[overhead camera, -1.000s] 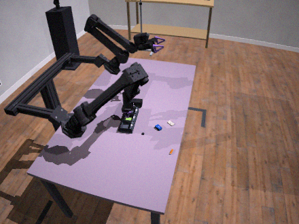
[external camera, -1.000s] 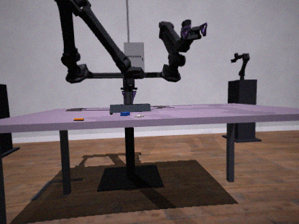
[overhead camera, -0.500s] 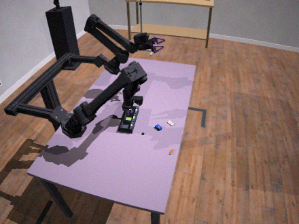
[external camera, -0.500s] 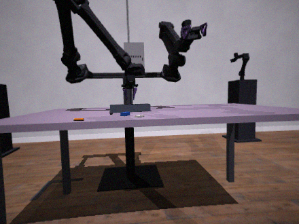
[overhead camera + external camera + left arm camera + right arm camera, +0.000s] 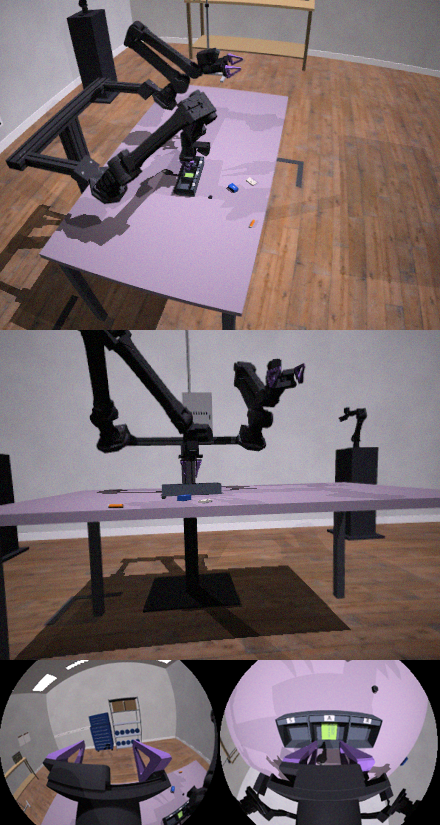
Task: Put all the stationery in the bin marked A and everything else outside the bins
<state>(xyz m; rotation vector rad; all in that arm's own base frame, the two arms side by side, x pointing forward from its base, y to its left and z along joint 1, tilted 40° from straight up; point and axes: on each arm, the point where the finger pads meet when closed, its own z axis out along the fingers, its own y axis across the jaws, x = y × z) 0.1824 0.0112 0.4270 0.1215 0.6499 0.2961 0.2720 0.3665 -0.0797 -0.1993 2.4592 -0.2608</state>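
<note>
My right hand is 6 cm above the dark bin and 1 cm short of it. The rest, counted from my right hand: black item (13 cm ahead, 11 cm to the right, 8 cm below); then green item (7 cm below); then blue item (22 cm ahead, 7 cm below, 3 cm to the right).
</note>
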